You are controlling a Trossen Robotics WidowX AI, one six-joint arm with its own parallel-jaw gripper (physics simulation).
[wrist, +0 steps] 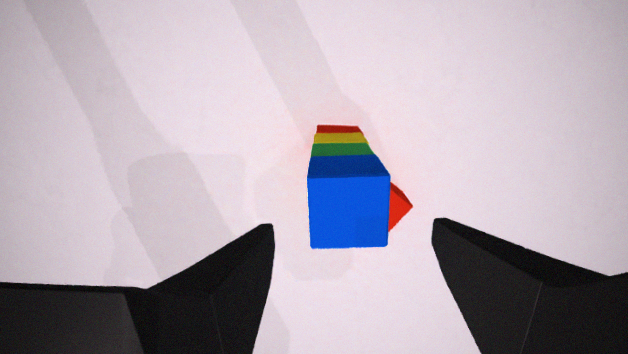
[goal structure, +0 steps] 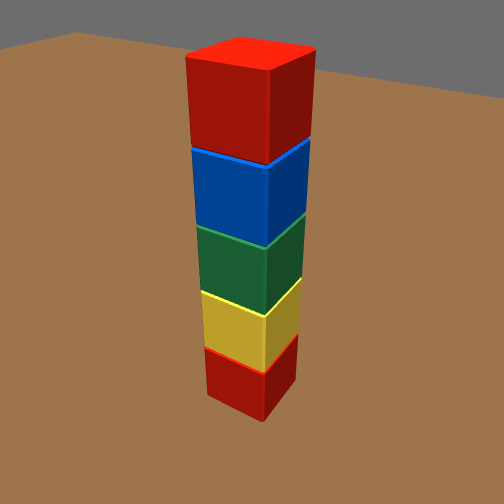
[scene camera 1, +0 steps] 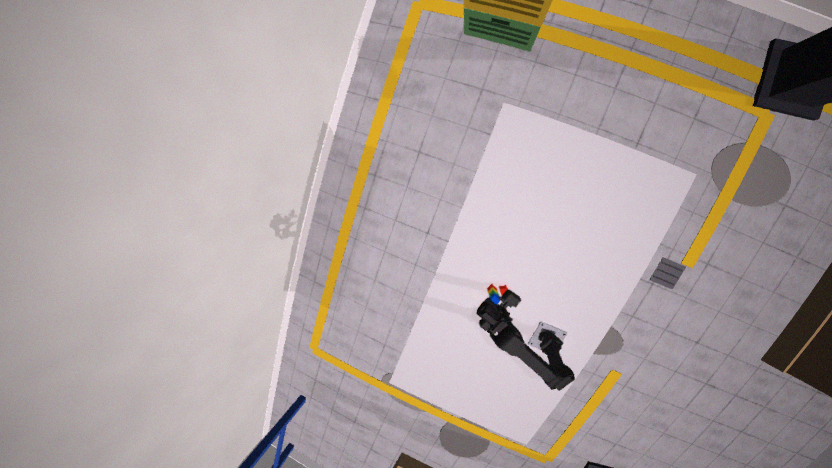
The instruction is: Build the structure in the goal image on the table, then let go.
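Where they show: gripper, fingertip midpoint: (wrist: 353,232) (scene camera 1: 496,302); arm's base, origin of the base link: (scene camera 1: 546,335).
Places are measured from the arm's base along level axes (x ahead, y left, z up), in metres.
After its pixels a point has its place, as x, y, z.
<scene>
A blue block (scene camera 1: 494,299) @[0.323, -0.169, 0.121] (wrist: 348,211) @[0.319, -0.165, 0.121] is the top of an upright stack. Below it, in the wrist view, are a green block (wrist: 342,149) @[0.333, -0.172, 0.074], a yellow block (wrist: 340,138) @[0.333, -0.173, 0.045] and a red block (wrist: 338,129) @[0.333, -0.173, 0.012] at the bottom. Another red block (scene camera 1: 503,289) @[0.273, -0.188, 0.024] (wrist: 399,207) @[0.263, -0.191, 0.023] lies beside the stack, partly hidden behind it in the wrist view. My gripper (wrist: 353,232) @[0.317, -0.165, 0.136] is open and empty. Its fingers are apart on either side of the stack's image, with gaps to the blue block; the gripper is above the stack.
The white table (scene camera 1: 573,192) @[0.086, -0.686, -0.010] bears the arm and its grey base plate (scene camera 1: 538,331) @[0.043, -0.010, -0.002]. A green and yellow crate (scene camera 1: 501,29) is at the top of the scene view. A dark post (scene camera 1: 794,75) is at the upper right and a blue frame (scene camera 1: 272,433) at the lower left.
</scene>
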